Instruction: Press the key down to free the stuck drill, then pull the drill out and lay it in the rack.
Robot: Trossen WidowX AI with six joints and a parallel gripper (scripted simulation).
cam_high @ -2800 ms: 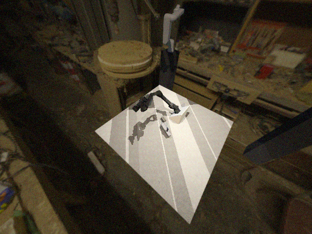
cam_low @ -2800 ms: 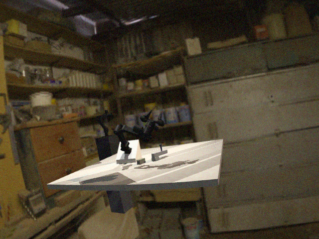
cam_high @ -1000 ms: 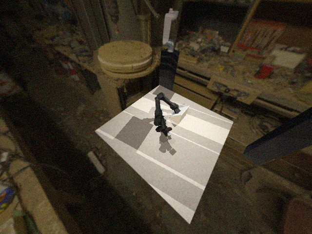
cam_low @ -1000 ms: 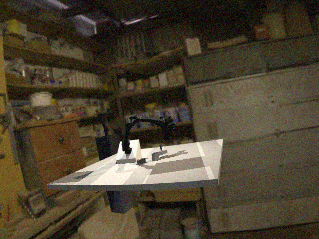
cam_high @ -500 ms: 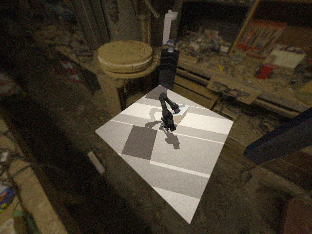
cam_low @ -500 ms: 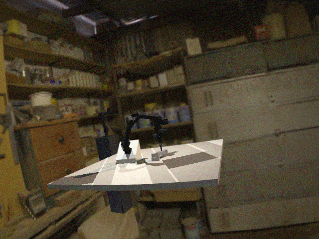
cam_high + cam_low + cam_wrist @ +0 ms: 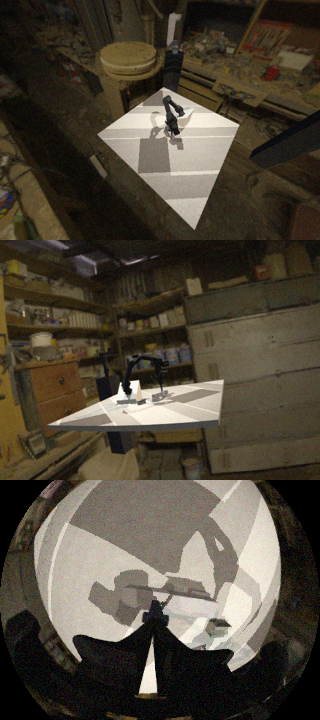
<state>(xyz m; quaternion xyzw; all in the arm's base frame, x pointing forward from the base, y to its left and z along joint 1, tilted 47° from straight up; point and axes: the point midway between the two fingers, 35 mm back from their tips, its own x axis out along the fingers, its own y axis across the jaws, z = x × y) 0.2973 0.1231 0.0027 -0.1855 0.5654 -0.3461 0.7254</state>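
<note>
Now: gripper tip 3 cm above the small dark key. From my gripper tip the other things lie so: tan drill: 8 cm below, 5 cm to the right, 2 cm behind.
</note>
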